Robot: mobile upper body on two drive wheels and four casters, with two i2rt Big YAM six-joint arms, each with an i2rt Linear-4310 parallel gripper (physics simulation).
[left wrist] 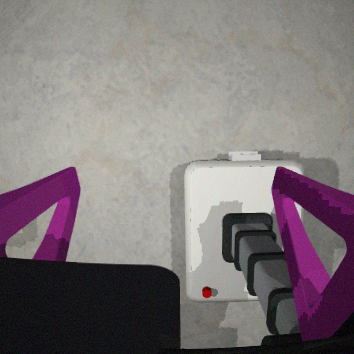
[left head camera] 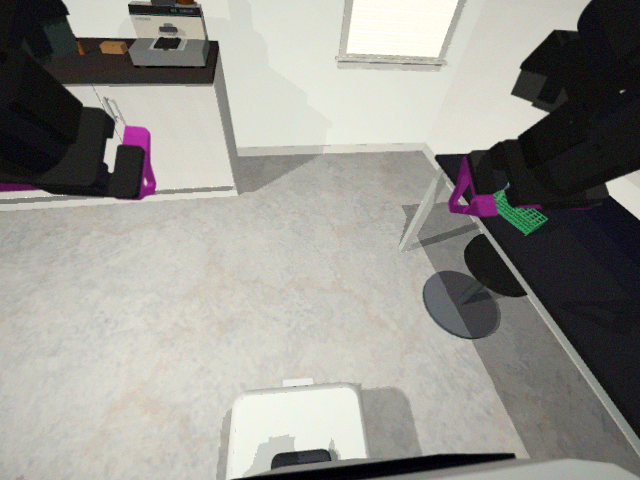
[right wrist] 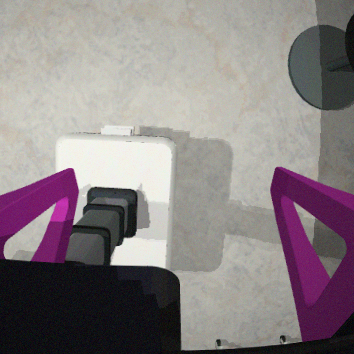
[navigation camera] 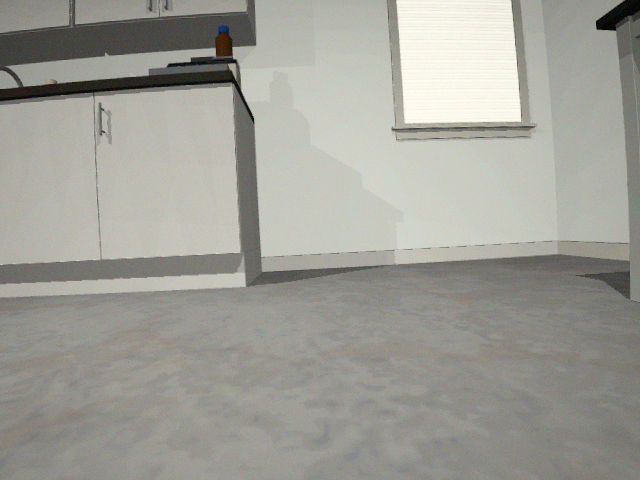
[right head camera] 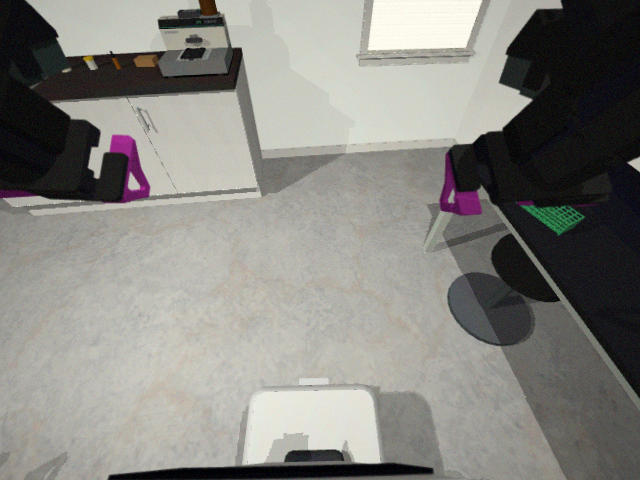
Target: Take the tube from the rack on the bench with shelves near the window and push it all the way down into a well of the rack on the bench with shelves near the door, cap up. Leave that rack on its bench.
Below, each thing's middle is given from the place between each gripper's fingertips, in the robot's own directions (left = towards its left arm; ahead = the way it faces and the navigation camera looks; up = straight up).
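Green wire rack [left head camera: 515, 216]: 460 mm ahead of my right hand, 670 mm to the right of it, 480 mm below it. My left gripper is 49 cm above the rack, 112 cm to the left of it and 44 cm short of it.
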